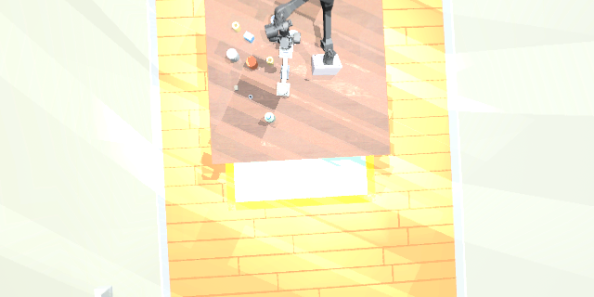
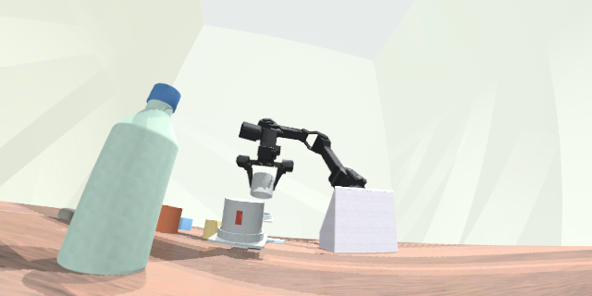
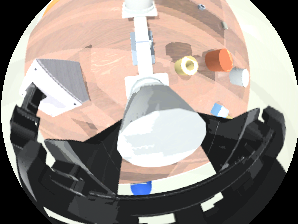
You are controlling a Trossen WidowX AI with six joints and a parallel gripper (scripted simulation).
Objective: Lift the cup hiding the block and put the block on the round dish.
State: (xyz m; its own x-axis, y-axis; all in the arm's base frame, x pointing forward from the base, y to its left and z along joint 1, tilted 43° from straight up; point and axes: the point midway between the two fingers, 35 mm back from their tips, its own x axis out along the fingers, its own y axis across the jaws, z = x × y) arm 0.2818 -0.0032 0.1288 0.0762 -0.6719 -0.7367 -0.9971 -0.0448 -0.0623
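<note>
Right now the pale block is 1 cm to the left of my gripper tip and 7 cm below it. Round my gripper tip: small balance 1 cm ahead, 13 cm to the left, 14 cm below; round white dish 4 cm behind, 12 cm to the right, 16 cm below; blue-based cup 7 cm ahead, 19 cm to the right, 12 cm below.
</note>
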